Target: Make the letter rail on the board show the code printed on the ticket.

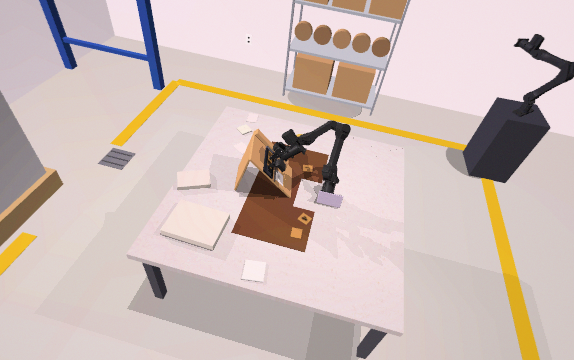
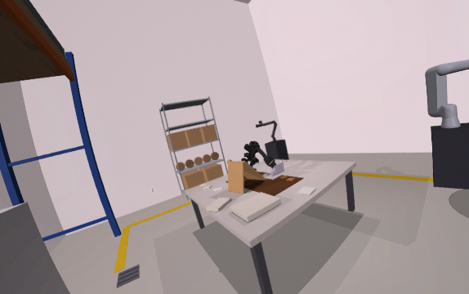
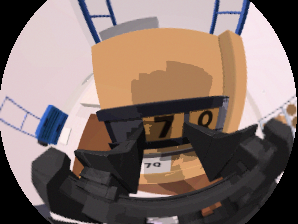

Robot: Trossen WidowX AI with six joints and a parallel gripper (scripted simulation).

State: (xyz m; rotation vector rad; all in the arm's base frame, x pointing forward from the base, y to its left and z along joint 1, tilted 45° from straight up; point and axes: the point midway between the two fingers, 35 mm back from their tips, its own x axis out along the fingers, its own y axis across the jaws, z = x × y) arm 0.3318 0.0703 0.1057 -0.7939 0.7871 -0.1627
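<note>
Now: the tan letter tile right at my gripper tip. Also, from my gripper tip: ticket (8 cm below, 7 cm behind, 2 cm to the left); cream box (39 cm to the left, 28 cm ahead, 15 cm below); brown mat (17 cm below, 15 cm behind, 1 cm to the left).
</note>
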